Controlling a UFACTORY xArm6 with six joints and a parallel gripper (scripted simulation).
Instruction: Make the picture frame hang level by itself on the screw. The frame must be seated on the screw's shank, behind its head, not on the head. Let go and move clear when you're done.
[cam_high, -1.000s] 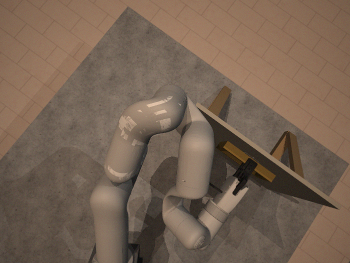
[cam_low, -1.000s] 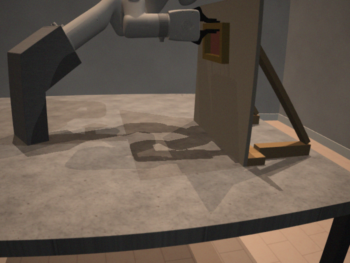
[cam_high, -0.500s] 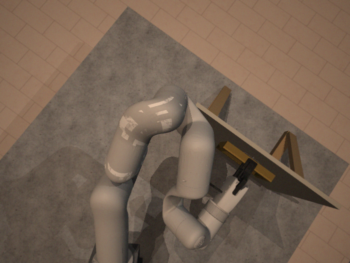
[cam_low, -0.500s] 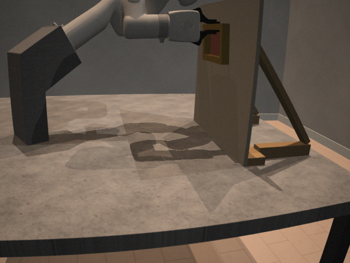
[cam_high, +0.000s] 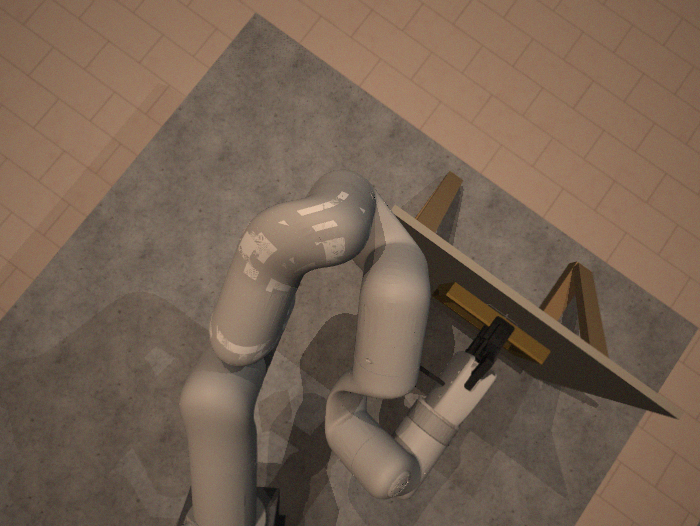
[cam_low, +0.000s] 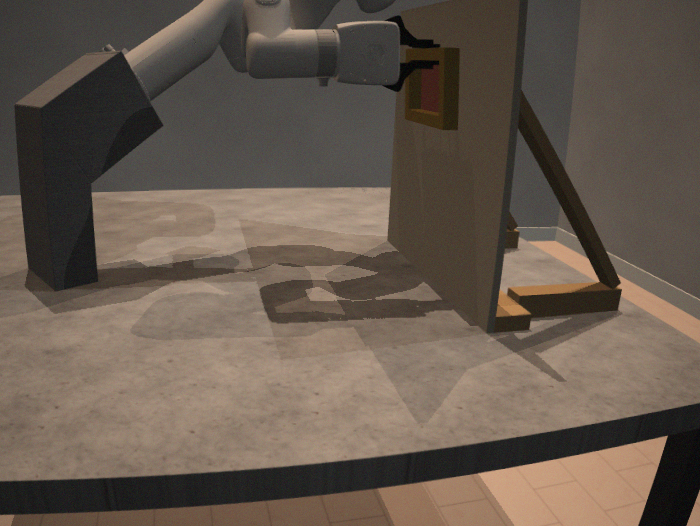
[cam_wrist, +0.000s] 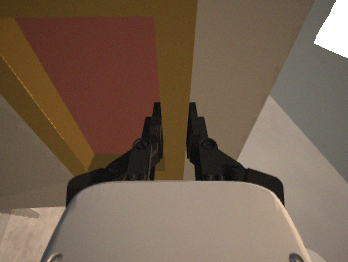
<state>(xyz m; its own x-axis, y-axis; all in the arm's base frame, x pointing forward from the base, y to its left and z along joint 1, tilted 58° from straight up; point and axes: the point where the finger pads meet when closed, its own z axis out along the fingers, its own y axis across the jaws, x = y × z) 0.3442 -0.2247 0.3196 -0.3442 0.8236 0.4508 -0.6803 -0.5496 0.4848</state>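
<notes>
Now: the picture frame 20 mm ahead of my hand, 20 mm to the left of it and 50 mm below it. Also, from my hand: wall panel: 40 mm ahead, 20 mm to the left, 150 mm below.
</notes>
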